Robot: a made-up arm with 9 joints.
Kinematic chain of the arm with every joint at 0, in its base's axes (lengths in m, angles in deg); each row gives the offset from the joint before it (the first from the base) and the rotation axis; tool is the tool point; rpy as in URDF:
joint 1: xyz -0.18 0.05 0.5 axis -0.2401 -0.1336 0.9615
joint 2: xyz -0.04 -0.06 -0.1 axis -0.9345 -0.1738 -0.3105
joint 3: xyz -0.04 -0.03 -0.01 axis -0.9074 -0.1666 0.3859
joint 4: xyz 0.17 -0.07 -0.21 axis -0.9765 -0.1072 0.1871
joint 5: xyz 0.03 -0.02 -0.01 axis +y
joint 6: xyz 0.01 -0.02 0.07 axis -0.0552 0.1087 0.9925
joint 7: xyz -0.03 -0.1 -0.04 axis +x
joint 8: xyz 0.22 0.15 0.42 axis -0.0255 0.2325 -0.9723
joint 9: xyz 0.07 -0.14 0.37 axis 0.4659 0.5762 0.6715
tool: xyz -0.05 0.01 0.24 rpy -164.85 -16 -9.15
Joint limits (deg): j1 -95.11..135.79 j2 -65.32..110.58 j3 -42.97..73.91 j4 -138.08..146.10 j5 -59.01..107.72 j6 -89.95..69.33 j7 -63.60..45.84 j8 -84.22..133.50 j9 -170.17..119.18
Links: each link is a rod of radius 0.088 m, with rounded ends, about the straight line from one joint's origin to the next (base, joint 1, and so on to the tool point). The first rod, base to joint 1, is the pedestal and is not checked.
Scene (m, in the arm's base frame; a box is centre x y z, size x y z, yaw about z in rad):
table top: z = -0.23
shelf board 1: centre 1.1 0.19 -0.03 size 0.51 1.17 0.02 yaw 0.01
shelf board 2: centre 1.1 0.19 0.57 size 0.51 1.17 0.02 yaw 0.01
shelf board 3: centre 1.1 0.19 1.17 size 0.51 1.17 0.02 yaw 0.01
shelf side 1: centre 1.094 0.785 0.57 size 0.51 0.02 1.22 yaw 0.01
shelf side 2: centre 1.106 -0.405 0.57 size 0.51 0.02 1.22 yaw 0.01
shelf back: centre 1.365 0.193 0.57 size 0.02 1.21 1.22 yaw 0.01
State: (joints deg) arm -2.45 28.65 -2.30 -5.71 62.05 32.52 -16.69 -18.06 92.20
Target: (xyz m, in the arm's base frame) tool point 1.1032 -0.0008 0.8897
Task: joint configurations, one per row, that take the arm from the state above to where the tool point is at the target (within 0.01 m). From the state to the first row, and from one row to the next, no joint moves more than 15 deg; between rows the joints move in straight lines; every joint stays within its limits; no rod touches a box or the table.
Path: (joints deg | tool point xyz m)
1: -16.29 35.21 -2.37 -7.92 58.73 38.33 -27.91 -17.06 101.19 | 0.8010 -0.0306 0.3453
2: -30.13 41.76 -2.43 -10.14 55.40 44.14 -39.13 -16.05 110.19 | 0.6735 -0.0312 0.3462
3: -43.97 48.32 -2.50 -12.35 52.08 49.96 -50.34 -15.05 119.18 | 0.5506 0.0016 0.3225
4: -33.73 45.54 -6.50 -14.64 44.81 47.07 -41.91 -16.88 112.36 | 0.5996 0.0136 0.5074
5: -23.48 42.76 -10.50 -16.93 37.53 44.19 -33.48 -18.71 105.55 | 0.6073 0.0178 0.7033
6: -13.24 39.99 -14.50 -19.21 30.26 41.31 -25.04 -20.54 98.73 | 0.5795 -0.0060 0.8897
7: -1.65 42.42 -9.27 -16.38 38.51 35.27 -13.93 -20.26 93.40 | 0.7683 -0.0086 0.8125
8: 9.94 44.86 -4.03 -13.55 46.76 29.23 -2.81 -19.99 88.07 | 0.9252 -0.0100 0.7584
9: 21.53 47.29 1.20 -10.71 55.00 23.19 8.31 -19.71 82.75 | 1.0413 -0.0139 0.7742
10: 33.12 49.73 6.44 -7.88 63.25 17.15 19.42 -19.44 77.42 | 1.1032 -0.0007 0.8897

